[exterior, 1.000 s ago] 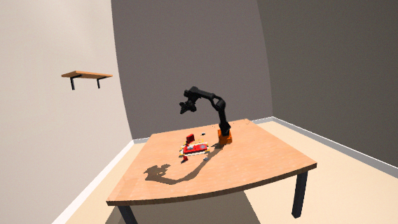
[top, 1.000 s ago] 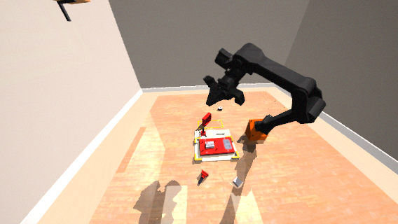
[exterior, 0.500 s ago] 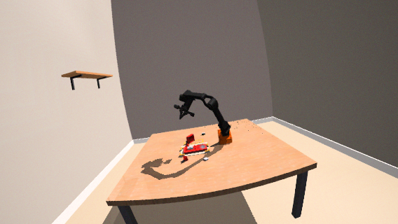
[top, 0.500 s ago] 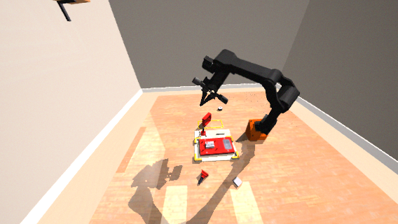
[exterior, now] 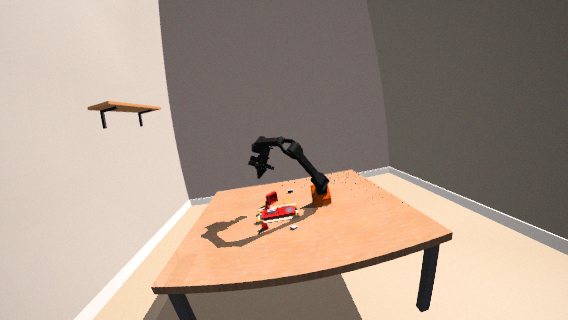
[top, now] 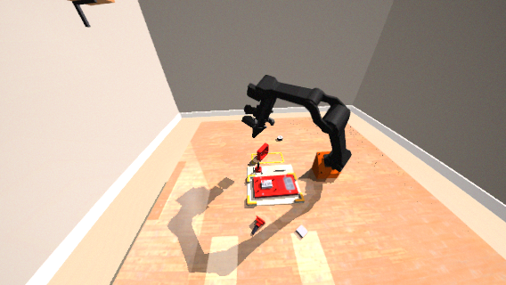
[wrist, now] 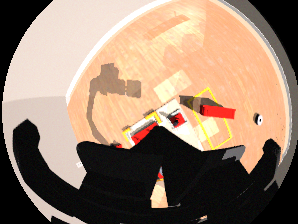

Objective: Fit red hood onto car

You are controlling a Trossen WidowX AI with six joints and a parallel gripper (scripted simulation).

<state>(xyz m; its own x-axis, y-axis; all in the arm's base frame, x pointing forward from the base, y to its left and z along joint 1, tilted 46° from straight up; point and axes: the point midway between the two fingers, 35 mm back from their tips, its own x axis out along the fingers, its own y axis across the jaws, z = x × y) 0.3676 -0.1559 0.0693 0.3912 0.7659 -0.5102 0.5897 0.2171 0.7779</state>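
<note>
Right now the red hood is 18 cm below my gripper tip, 10 cm to the right of it and 6 cm behind it. From my gripper tip the other things lie so: cream jig 20 cm below, 11 cm to the left, 8 cm behind; white block 33 cm to the left, 21 cm below, 16 cm behind.
</note>
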